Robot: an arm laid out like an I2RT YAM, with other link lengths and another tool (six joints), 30 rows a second.
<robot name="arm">
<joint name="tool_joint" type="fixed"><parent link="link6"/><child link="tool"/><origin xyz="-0.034 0.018 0.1" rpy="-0.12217 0 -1.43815"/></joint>
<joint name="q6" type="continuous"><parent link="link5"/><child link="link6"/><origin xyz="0 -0.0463 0.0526" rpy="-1.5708 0 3.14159"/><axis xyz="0 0 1"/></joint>
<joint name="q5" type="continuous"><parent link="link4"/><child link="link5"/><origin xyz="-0.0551 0.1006 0.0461" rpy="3.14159 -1.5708 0"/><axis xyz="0 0 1"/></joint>
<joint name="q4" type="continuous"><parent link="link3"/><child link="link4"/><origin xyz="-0.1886 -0.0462 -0.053" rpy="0 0 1.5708"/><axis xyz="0 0 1"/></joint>
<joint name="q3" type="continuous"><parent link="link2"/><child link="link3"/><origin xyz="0.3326 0 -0.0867" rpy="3.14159 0 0"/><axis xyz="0 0 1"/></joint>
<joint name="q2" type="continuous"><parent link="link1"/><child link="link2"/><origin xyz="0.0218 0.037 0.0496" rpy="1.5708 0 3.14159"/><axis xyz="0 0 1"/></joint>
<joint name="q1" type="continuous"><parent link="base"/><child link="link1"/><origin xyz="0 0 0.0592" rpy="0 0 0"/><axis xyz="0 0 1"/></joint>
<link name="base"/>
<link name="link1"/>
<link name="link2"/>
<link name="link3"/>
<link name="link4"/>
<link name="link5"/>
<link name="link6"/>
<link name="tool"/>
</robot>
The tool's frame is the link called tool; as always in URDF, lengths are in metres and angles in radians. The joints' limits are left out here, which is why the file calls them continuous.
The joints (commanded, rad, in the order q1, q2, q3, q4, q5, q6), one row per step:
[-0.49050 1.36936 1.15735 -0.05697 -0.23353 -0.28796]
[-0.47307 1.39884 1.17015 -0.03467 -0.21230 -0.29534]
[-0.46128 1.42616 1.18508 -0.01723 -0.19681 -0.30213]
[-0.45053 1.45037 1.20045 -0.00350 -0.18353 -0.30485]
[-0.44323 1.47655 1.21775 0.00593 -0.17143 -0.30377]
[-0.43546 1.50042 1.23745 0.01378 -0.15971 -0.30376]
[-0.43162 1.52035 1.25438 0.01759 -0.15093 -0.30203]
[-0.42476 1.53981 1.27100 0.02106 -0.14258 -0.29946]
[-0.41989 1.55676 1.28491 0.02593 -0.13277 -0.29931]
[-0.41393 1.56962 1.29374 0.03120 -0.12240 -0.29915]
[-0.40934 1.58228 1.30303 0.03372 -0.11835 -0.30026]
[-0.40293 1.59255 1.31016 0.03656 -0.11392 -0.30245]
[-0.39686 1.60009 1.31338 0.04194 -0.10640 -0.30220]
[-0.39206 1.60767 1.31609 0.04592 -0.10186 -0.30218]
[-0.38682 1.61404 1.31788 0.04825 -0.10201 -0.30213]
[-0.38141 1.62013 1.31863 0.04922 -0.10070 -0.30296]
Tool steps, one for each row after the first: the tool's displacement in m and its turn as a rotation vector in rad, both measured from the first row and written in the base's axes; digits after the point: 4 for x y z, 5 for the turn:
[0.0113 -0.0014 0.0002 -0.01446 -0.00062 -0.00116]
[0.0212 -0.0033 0.0006 -0.02666 -0.00167 -0.00262]
[0.0301 -0.0047 0.0012 -0.03437 -0.00389 -0.00407]
[0.0388 -0.0074 0.0006 -0.03635 -0.00327 -0.00874]
[0.0470 -0.0095 0.0013 -0.04053 -0.00532 -0.01235]
[0.0533 -0.0120 0.0013 -0.04123 -0.00550 -0.01745]
[0.0602 -0.0132 0.0011 -0.04096 -0.00587 -0.01931]
[0.0658 -0.0149 0.0011 -0.04376 -0.00652 -0.02400]
[0.0704 -0.0156 0.0007 -0.04643 -0.00662 -0.02813]
[0.0751 -0.0159 -0.0001 -0.04804 -0.00519 -0.02716]
[0.0794 -0.0151 -0.0008 -0.05096 -0.00399 -0.02448]
[0.0826 -0.0146 -0.0014 -0.05282 -0.00432 -0.02577]
[0.0857 -0.0141 -0.0027 -0.05350 -0.00309 -0.02535]
[0.0888 -0.0127 -0.0042 -0.05258 -0.00117 -0.01992]
[0.0916 -0.0112 -0.0064 -0.05206 0.00311 -0.01546]

